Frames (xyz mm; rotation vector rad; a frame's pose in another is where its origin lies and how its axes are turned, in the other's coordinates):
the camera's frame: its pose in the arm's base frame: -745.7 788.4 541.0 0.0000 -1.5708 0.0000
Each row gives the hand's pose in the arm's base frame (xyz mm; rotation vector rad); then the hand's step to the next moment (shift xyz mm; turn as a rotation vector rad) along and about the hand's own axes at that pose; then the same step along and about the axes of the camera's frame.
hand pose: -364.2 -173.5 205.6 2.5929 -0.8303 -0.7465
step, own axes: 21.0 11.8 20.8 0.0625 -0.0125 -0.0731
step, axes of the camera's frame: -19.7 -24.8 2.4 0.0301 -0.0184 -0.0903
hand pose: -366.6 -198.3 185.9 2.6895 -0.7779 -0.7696
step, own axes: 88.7 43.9 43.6 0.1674 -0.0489 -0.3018
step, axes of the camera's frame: -57.9 -88.8 -21.3 0.1635 -0.0281 -0.3066
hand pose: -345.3 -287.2 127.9 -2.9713 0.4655 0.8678
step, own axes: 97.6 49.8 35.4 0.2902 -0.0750 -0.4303
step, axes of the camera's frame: -77.9 -71.5 -45.5 0.2055 -0.0495 -0.4799
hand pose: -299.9 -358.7 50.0 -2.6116 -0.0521 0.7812
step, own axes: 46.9 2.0 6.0 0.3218 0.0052 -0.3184
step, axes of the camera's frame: -29.6 7.5 -36.1 0.0726 -0.0760 -0.4404
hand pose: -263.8 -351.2 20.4 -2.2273 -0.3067 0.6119
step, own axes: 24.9 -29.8 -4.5 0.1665 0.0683 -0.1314
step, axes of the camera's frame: 16.8 26.8 -23.0 -0.0309 -0.0614 -0.2120
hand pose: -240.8 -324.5 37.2 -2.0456 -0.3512 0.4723
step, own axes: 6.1 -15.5 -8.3 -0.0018 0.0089 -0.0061
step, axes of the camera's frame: 16.1 3.9 -8.4 -0.0047 -0.0097 -0.0017
